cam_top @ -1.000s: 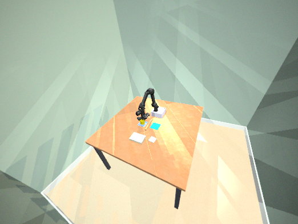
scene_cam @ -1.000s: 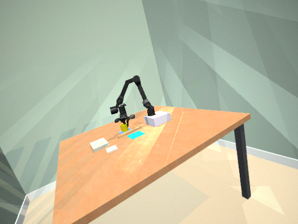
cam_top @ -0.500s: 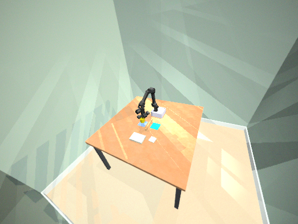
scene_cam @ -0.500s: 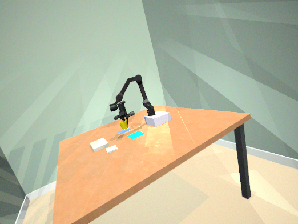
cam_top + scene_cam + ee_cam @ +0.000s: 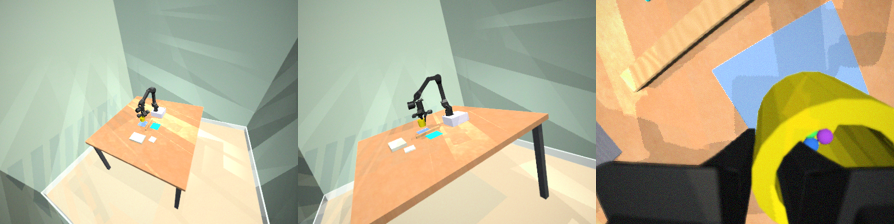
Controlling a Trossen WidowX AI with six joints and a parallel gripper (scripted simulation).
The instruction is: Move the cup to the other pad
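Right now the cyan pad is 18 cm to the left of my gripper tip, 9 cm below it and 3 cm ahead of it. The rest, counted from my gripper tip: wooden bar: 8 cm to the left, 8 cm below, 3 cm ahead; light blue pad: 9 cm below, 3 cm ahead, 2 cm to the right.
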